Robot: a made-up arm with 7 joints.
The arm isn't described. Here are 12 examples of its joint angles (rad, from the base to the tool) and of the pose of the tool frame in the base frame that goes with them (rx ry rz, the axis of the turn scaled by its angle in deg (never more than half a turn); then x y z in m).
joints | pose
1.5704 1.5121 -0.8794 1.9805 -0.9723 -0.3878 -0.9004 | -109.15 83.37 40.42 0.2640 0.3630 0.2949
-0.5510 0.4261 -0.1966 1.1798 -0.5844 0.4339 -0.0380 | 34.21 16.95 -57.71 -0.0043 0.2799 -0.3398
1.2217 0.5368 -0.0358 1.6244 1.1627 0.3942 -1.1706 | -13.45 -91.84 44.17 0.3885 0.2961 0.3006
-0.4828 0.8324 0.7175 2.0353 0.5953 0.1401 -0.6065 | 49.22 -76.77 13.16 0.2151 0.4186 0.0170
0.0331 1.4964 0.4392 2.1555 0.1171 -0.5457 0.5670 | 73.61 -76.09 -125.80 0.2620 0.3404 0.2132
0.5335 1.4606 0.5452 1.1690 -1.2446 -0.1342 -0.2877 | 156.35 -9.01 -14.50 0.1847 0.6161 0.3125
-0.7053 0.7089 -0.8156 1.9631 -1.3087 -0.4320 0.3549 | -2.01 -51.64 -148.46 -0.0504 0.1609 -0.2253
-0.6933 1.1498 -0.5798 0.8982 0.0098 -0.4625 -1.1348 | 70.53 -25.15 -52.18 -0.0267 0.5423 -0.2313
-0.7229 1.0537 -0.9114 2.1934 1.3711 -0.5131 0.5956 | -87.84 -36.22 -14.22 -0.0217 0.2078 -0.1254
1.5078 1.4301 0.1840 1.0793 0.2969 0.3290 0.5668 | 56.28 -98.65 5.80 0.0834 0.5864 0.3541
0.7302 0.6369 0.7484 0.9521 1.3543 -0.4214 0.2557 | -13.34 -140.76 62.41 0.3383 0.5561 0.0583
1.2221 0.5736 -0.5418 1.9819 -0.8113 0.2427 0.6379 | 100.40 -82.20 -70.61 0.3670 0.1726 0.2284
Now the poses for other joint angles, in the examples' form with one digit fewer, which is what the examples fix.
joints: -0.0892 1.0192 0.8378 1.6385 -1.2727 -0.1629 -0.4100
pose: 153.4 -31.6 -35.4 0.242 0.548 0.125
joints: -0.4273 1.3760 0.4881 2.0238 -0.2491 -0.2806 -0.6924
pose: 89.6 -108.4 -54.3 0.295 0.379 0.095
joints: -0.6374 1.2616 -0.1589 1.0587 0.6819 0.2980 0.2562
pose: 17.2 15.7 -25.9 0.094 0.551 -0.145
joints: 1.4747 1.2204 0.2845 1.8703 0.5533 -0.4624 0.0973
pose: -76.2 138.7 19.2 0.072 0.395 0.404
